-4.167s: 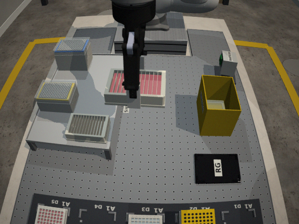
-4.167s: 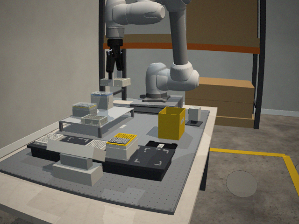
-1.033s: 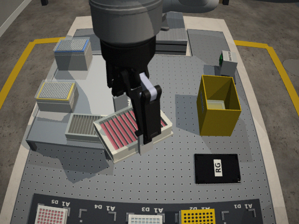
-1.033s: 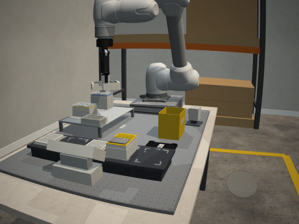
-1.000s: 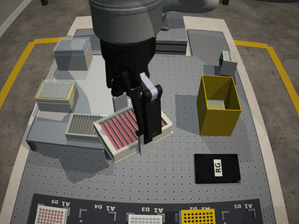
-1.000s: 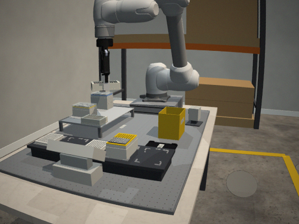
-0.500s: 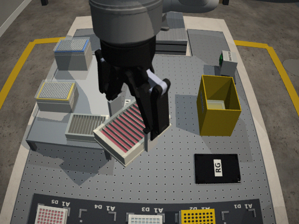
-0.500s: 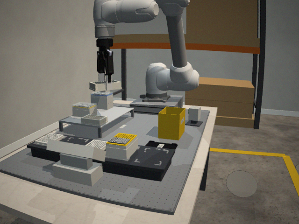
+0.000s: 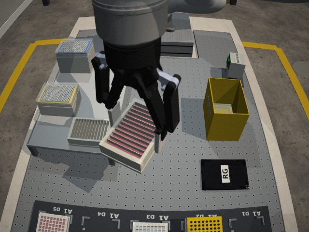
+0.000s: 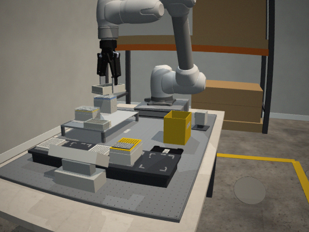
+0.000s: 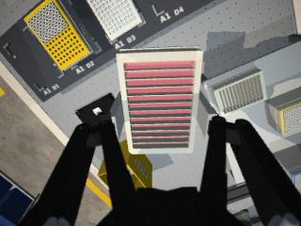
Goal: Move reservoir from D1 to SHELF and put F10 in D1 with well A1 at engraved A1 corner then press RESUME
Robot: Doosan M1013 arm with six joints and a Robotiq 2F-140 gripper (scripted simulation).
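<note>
Right now my hand is 2 cm above the cream 12-trough reservoir. The rest, counted from my hand: pink plate (15 cm ahead, 23 cm to the right, 24 cm below); then pale 12-trough reservoir (17 cm behind, 15 cm to the right, 24 cm below); then yellow tip rack (16 cm ahead, 14 cm to the left, 21 cm below).
</note>
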